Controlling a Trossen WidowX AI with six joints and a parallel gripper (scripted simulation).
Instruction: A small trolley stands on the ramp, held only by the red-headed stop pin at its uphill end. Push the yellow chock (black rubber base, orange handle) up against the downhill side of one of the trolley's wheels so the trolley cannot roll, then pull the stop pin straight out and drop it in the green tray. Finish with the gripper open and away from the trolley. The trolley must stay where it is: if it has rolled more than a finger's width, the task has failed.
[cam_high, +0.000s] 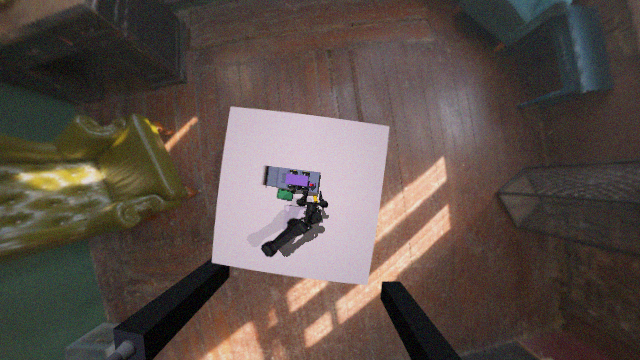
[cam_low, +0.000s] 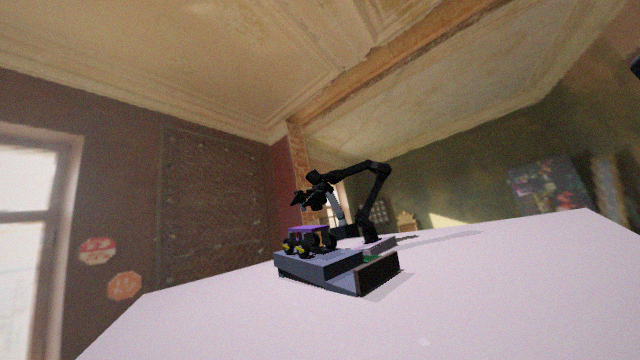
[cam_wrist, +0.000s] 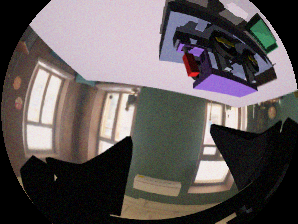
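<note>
The yellow chock lies 9 cm behind my gripper tip, 1 cm to the right of it and 23 cm below it. From my gripper tip the other things lie so: purple-topped trolley: 6 cm ahead, 12 cm to the left, 14 cm below; then green tray: 6 cm behind, 23 cm to the left, 26 cm below; then red stop pin: 3 cm ahead, 2 cm to the left, 12 cm below.
</note>
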